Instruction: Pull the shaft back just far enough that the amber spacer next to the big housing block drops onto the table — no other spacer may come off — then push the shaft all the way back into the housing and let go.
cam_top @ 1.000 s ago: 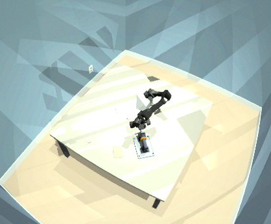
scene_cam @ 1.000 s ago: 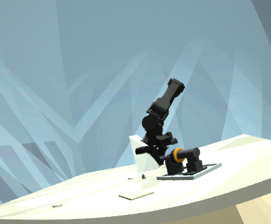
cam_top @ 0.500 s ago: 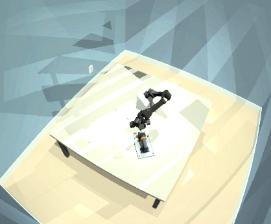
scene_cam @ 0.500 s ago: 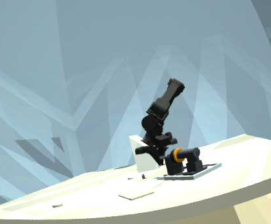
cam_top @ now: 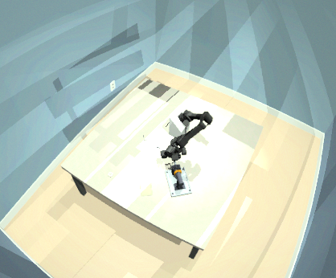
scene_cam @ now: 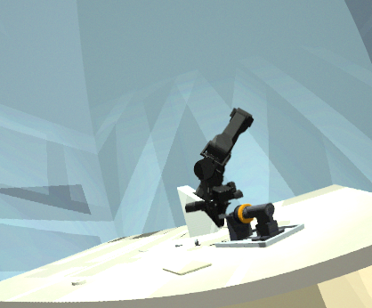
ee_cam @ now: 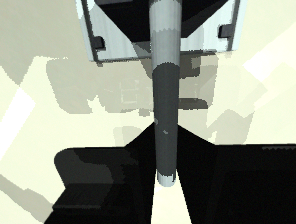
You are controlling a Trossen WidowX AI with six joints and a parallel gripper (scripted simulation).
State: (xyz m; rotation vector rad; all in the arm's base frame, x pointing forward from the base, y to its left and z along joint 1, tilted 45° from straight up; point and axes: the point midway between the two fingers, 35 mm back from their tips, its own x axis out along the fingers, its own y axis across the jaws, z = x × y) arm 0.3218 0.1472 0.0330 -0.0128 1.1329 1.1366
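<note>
Now: the grey shaft 5 cm ahead of my gripper tip, 5 cm to the left of it and 3 cm above it. Round my gripper tip: flat pale patch: 30 cm ahead, 4 cm to the right, 4 cm below; then amber spacer: 10 cm ahead, 10 cm to the left, 3 cm above.
</note>
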